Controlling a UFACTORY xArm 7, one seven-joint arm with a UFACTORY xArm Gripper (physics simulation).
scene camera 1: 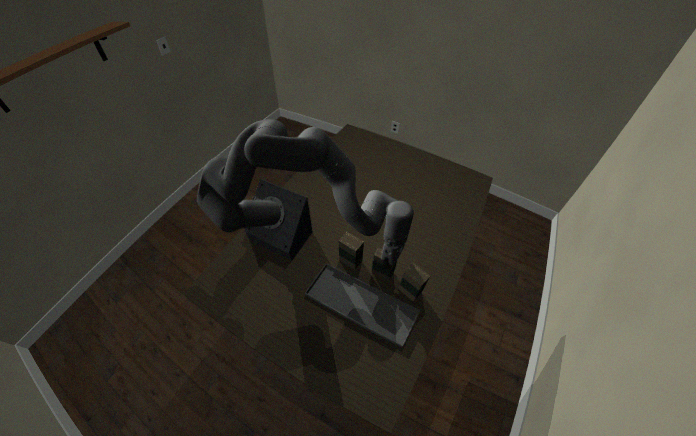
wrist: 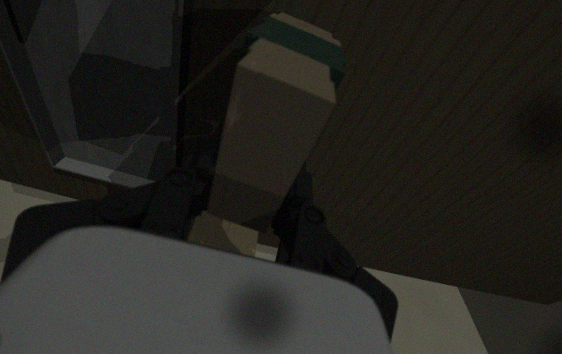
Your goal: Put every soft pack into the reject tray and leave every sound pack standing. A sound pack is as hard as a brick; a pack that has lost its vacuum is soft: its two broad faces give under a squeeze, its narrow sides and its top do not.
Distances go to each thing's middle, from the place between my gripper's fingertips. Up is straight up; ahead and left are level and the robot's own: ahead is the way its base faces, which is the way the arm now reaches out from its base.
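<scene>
The grey reject tray [scene camera 1: 368, 307] is there for me to see, 15 cm to the right of my hand, 9 cm below it and 1 cm behind it.
</scene>
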